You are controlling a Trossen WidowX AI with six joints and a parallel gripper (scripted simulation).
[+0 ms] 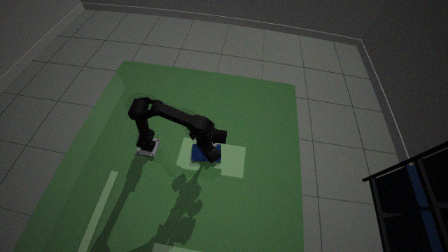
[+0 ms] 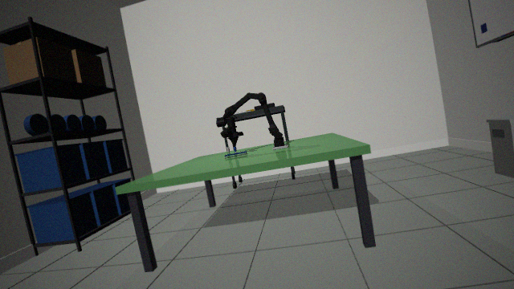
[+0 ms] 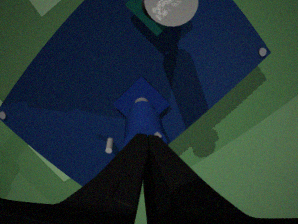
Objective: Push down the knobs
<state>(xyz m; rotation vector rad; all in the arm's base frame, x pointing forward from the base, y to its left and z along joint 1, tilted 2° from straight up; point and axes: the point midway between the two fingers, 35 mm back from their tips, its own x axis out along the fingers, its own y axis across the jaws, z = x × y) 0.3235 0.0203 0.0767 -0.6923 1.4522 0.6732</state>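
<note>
The pale knob lies 40 mm to the left of my gripper tip, 40 mm ahead of it and 10 mm below it.
</note>
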